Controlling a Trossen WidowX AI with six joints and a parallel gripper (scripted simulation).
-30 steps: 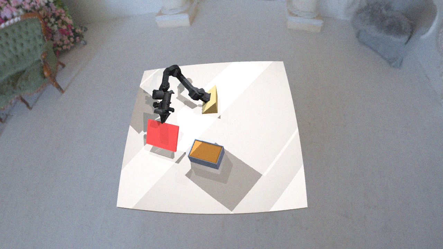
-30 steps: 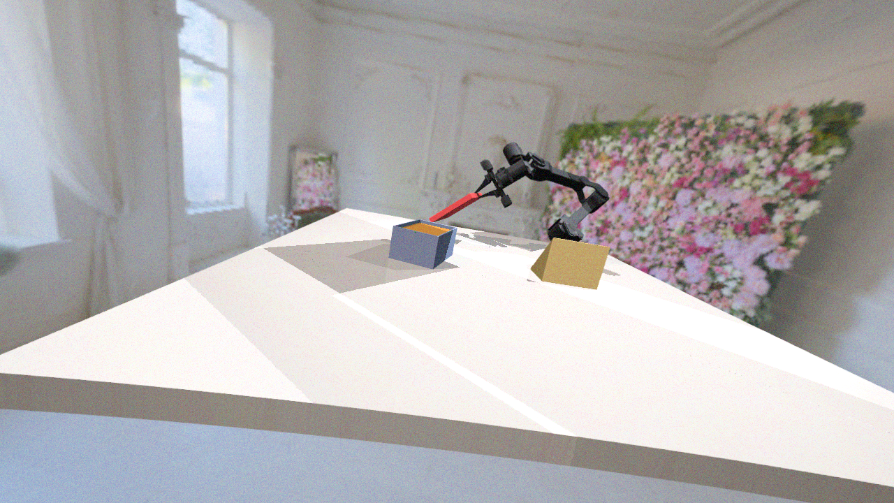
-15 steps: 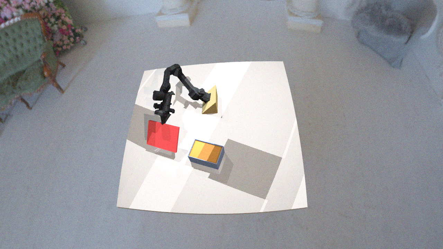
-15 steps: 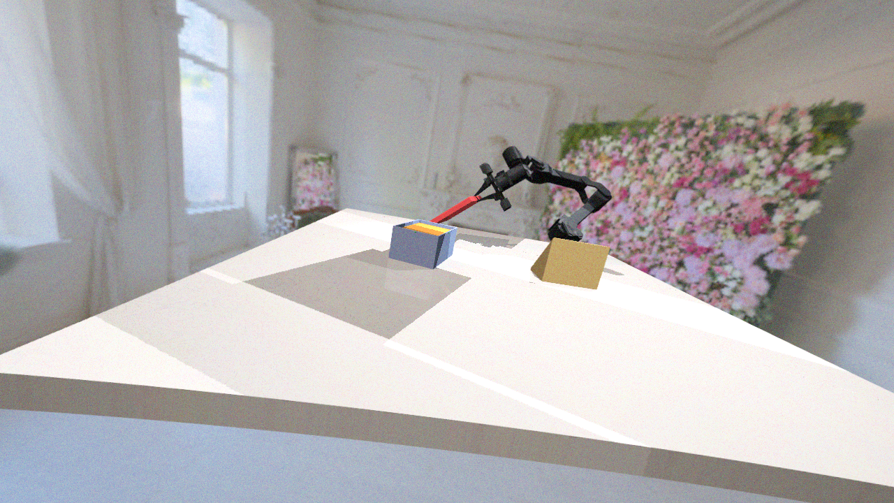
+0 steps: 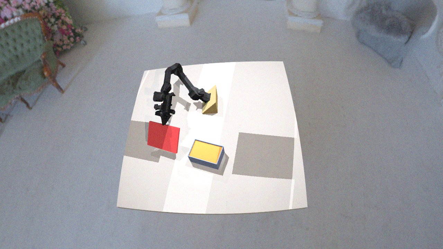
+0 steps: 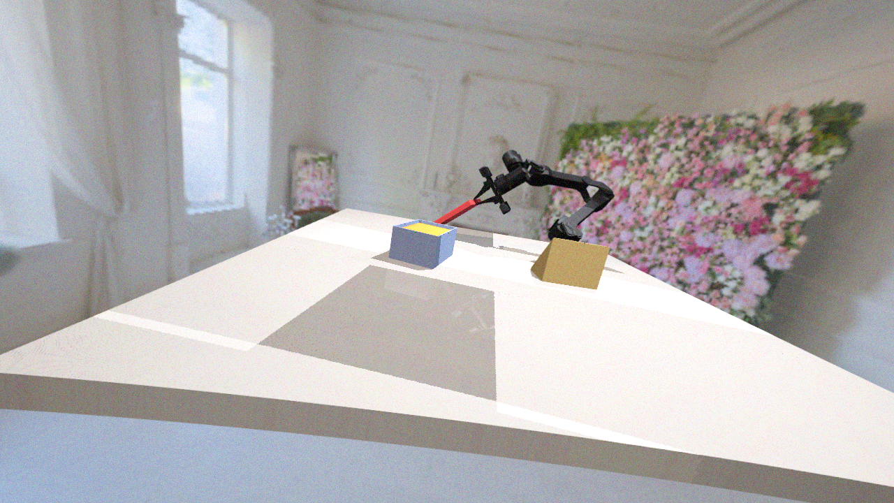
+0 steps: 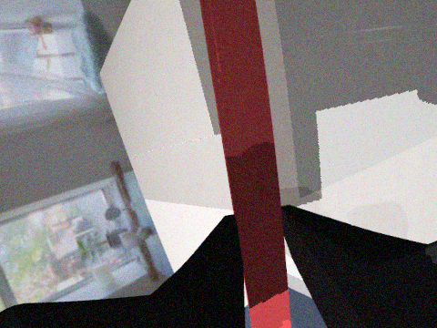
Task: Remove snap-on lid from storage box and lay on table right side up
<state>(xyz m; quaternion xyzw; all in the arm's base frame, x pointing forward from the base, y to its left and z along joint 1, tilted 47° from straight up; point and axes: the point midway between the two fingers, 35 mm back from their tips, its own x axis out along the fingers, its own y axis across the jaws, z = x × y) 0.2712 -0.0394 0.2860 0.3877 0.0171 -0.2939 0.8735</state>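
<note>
My gripper tip is 6 cm short of the red lid, 5 cm above it and 1 cm to the left of it. From my gripper tip the other things lie so: blue-grey storage box: 30 cm to the left, 13 cm ahead, 12 cm below.
</note>
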